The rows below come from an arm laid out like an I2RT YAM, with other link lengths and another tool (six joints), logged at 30 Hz.
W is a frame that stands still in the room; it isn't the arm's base.
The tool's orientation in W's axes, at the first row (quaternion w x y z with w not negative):
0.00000, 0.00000, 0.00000, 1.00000
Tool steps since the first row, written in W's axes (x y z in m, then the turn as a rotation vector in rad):
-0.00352, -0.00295, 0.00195, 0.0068, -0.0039, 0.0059
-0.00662, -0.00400, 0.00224, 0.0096, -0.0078, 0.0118
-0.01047, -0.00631, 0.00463, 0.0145, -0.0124, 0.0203
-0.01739, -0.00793, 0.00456, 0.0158, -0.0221, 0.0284
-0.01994, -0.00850, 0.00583, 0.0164, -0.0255, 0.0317
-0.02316, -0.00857, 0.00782, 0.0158, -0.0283, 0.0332
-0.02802, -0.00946, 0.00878, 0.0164, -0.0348, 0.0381
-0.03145, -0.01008, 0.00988, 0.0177, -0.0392, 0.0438
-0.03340, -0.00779, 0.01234, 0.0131, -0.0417, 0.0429
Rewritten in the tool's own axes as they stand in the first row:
0.00352, 0.00295, 0.00195, -0.0068, 0.0039, 0.0059
0.00662, 0.00400, 0.00224, -0.0096, 0.0078, 0.0118
0.01047, 0.00631, 0.00463, -0.0145, 0.0124, 0.0203
0.01739, 0.00793, 0.00456, -0.0158, 0.0221, 0.0284
0.01994, 0.00850, 0.00583, -0.0164, 0.0255, 0.0317
0.02316, 0.00857, 0.00782, -0.0158, 0.0283, 0.0332
0.02802, 0.00946, 0.00878, -0.0164, 0.0348, 0.0381
0.03145, 0.01008, 0.00988, -0.0177, 0.0392, 0.0438
0.03340, 0.00779, 0.01234, -0.0131, 0.0417, 0.0429

